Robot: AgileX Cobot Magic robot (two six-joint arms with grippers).
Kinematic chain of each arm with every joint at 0, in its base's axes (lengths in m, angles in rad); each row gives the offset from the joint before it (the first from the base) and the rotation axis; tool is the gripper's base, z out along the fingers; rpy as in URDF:
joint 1: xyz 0 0 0.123 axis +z
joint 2: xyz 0 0 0 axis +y
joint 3: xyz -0.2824 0 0.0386 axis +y
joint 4: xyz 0.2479 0 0.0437 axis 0.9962 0 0.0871
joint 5: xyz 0 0 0 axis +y
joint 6: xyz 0.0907 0 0.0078 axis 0.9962 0 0.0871
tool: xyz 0 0 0 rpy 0 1.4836 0
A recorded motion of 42 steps. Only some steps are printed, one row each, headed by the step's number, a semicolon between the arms.
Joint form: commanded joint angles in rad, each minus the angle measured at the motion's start. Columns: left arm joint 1, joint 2, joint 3, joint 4, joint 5, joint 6; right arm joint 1, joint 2, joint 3, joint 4, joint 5, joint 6.
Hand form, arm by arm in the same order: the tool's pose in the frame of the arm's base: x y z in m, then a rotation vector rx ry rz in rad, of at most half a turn. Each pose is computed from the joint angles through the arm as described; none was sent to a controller.
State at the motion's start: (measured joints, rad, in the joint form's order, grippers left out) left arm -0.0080 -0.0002 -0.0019 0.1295 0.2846 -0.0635; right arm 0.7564 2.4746 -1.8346 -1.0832 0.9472 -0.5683
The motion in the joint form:
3: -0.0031 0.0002 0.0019 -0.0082 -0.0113 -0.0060; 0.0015 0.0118 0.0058 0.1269 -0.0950 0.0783
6: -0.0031 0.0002 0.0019 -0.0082 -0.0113 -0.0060; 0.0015 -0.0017 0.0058 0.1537 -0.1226 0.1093
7: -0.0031 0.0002 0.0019 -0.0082 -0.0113 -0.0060; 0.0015 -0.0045 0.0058 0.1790 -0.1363 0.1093
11: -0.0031 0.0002 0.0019 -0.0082 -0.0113 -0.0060; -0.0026 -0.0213 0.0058 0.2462 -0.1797 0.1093
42: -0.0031 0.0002 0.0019 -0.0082 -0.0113 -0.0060; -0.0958 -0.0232 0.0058 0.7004 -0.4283 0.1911
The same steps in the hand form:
3: 0.0550 0.0024 0.1885 0.0275 1.7550 0.0551; 0.4012 0.3025 0.0819 -2.1744 1.6332 -1.0430
6: 0.0550 0.0024 0.1885 0.0275 1.7550 0.0551; 0.4009 0.3056 0.0873 -2.1180 1.6640 -0.9837
7: 0.0550 0.0024 0.1885 0.0275 1.7550 0.0551; 0.4000 0.3071 0.0875 -2.1067 1.6779 -0.9470
11: 0.0550 0.0024 0.1885 0.0275 1.7550 0.0551; 0.3995 0.3105 0.0932 -2.0597 1.7088 -0.8461
42: 0.0550 0.0024 0.1885 0.0275 1.7550 0.0551; 0.4176 0.3031 0.0876 -1.5883 2.0431 -0.2609

